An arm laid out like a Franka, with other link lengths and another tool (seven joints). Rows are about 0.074 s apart.
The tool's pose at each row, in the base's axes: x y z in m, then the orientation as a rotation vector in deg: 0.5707 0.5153 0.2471 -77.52 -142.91 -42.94; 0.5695 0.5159 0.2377 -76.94 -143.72 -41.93; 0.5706 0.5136 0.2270 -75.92 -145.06 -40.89; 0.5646 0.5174 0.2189 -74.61 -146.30 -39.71; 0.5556 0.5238 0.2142 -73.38 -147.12 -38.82; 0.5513 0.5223 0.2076 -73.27 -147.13 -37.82
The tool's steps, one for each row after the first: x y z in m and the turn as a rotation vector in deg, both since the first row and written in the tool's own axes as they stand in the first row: -0.0027 -0.0039 0.0082 0.69 -0.40 -0.55; -0.0094 -0.0076 0.0162 1.39 -0.98 -1.58; -0.0066 -0.0135 0.0247 2.28 -1.37 -2.68; 0.0012 -0.0197 0.0315 3.03 -1.47 -3.56; -0.0002 -0.0261 0.0361 3.73 -1.55 -3.50
